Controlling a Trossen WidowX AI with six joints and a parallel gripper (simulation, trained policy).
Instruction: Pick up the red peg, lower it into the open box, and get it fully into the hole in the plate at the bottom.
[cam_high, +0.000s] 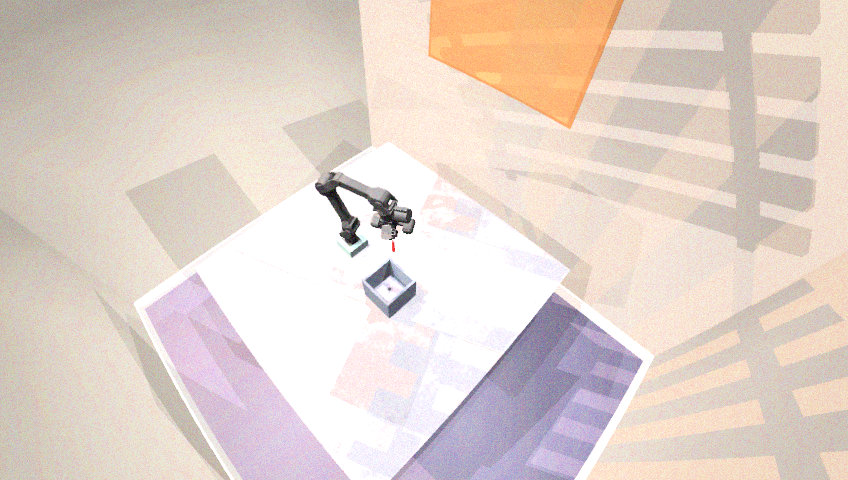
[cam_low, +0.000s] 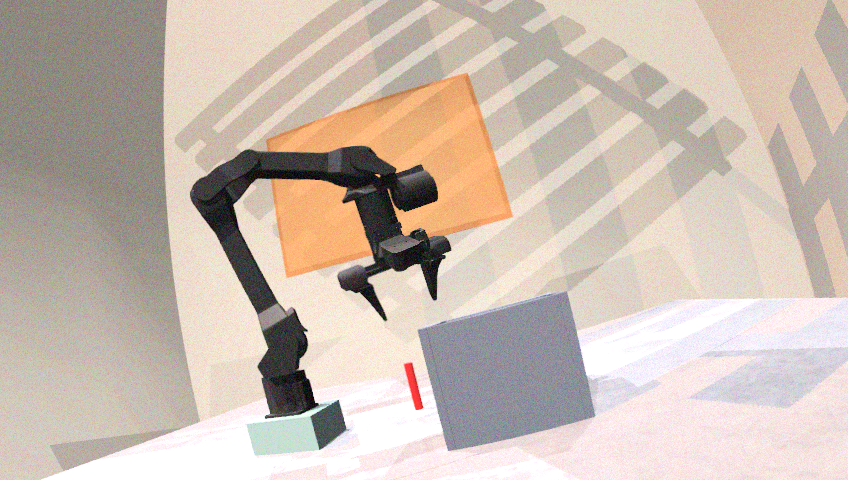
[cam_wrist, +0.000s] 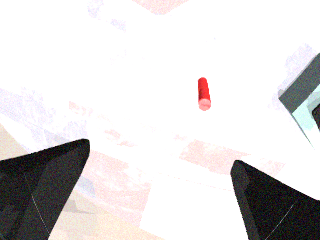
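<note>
My gripper tip is 130 mm above the red peg, 20 mm past it and 10 mm to the left of it. From my gripper tip the other things lie so: pale plate: 180 mm to the right, 150 mm ahead, 120 mm below.
</note>
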